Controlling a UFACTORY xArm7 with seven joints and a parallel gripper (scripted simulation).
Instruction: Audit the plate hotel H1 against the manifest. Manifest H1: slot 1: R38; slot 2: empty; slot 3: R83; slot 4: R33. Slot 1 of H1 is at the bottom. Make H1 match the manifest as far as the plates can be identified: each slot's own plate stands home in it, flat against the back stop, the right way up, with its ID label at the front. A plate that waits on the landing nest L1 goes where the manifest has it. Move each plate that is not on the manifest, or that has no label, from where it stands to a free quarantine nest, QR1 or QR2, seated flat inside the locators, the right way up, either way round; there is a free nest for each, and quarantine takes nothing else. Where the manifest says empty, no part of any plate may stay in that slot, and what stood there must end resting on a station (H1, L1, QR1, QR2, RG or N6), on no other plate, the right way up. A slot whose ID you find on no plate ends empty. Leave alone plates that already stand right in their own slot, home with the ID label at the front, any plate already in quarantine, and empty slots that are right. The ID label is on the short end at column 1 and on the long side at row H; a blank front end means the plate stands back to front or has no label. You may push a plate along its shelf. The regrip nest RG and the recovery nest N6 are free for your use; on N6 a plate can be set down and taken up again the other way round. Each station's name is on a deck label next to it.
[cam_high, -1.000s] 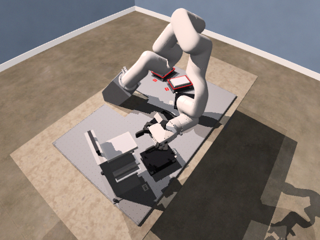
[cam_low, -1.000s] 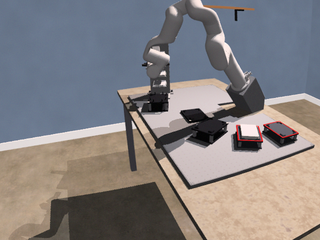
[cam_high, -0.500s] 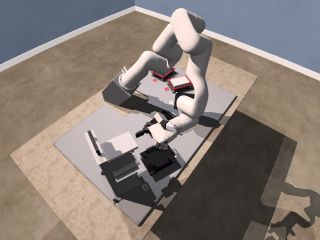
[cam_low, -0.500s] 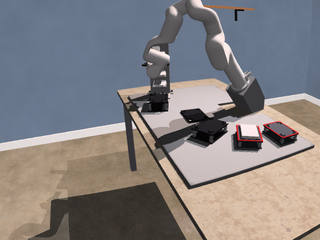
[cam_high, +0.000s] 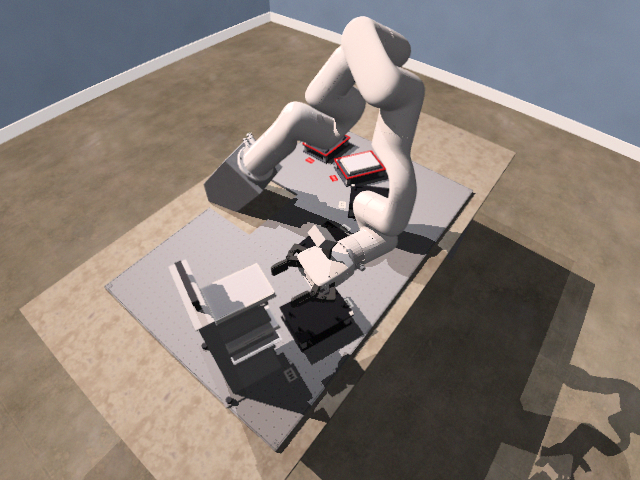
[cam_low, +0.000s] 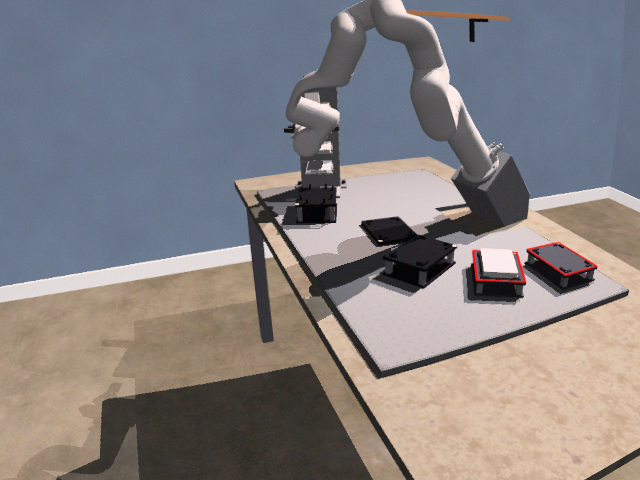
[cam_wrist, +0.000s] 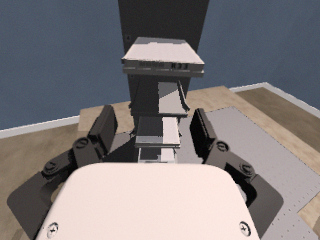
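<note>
My hand is 20 mm past the pale plate, 100 mm to the left of it and 170 mm above it. From my hand the other things lie so: plate hotel H1 (20 mm behind, 180 mm to the right, 80 mm below); H1 deck label (80 mm ahead, 60 mm to the right, 270 mm below); RG deck label (10 mm ahead, 190 mm to the left, 270 mm below).
</note>
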